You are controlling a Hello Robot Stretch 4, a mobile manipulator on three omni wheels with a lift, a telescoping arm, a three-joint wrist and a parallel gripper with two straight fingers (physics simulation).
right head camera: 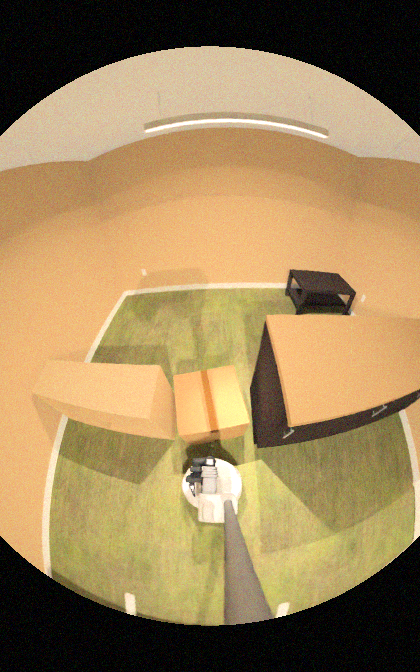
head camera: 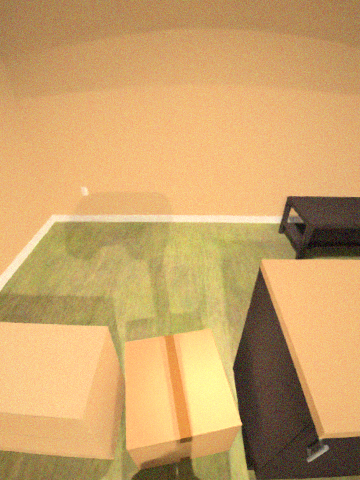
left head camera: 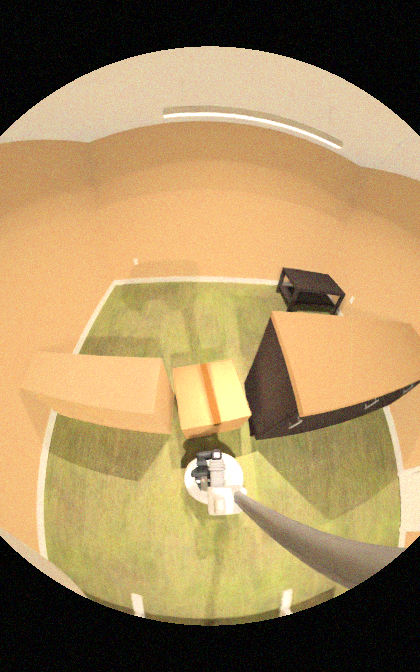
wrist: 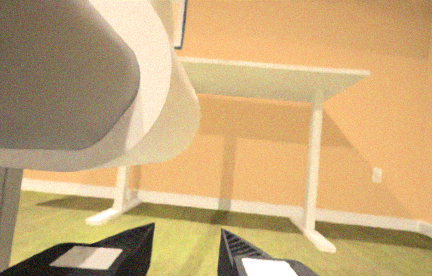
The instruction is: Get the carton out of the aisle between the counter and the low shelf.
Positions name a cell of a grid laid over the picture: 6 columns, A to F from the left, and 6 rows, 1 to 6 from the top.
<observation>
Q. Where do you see a dark counter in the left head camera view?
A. E4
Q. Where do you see a cardboard carton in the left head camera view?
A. D4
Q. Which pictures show the cardboard carton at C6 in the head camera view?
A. The right head camera view, the head camera view and the left head camera view only.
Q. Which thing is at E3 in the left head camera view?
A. A dark side table.
</observation>
